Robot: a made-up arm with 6 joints.
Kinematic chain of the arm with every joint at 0, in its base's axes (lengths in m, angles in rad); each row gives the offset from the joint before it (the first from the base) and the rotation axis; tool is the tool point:
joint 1: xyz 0 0 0.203 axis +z
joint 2: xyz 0 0 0 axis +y
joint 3: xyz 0 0 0.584 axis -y
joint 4: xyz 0 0 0 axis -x
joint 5: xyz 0.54 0 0 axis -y
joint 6: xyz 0 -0.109 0 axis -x
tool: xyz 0 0 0
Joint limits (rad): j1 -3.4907..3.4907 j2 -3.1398..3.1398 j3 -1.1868..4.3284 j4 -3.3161..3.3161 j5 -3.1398..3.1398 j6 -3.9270..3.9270
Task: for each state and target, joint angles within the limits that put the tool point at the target. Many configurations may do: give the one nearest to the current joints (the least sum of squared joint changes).
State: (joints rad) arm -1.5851 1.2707 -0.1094 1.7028 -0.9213 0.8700
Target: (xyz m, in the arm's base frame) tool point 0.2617 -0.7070 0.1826
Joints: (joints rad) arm -1.2435 0.7866 -0.3138 1.7605 -0.9213 0.8700
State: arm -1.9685 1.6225 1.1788 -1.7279 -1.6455 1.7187
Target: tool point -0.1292 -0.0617 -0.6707
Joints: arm -2.5303 2.3289 0.4130 -1.3524 -1.6455 1.7187
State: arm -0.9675 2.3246 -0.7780 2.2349 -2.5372 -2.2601
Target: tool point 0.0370 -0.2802 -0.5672
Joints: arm -1.5896 2.0597 -0.1394 1.9690 -2.5372 -2.2601
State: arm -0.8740 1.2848 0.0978 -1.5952 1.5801 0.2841
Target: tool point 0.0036 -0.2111 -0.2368
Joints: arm -1.4394 1.6312 -0.4903 -1.3479 1.5801 0.2841
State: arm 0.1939 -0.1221 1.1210 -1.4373 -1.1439 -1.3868
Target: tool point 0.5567 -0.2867 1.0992
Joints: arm -0.4341 0.3469 1.2228 -1.3303 -1.1439 -1.3868
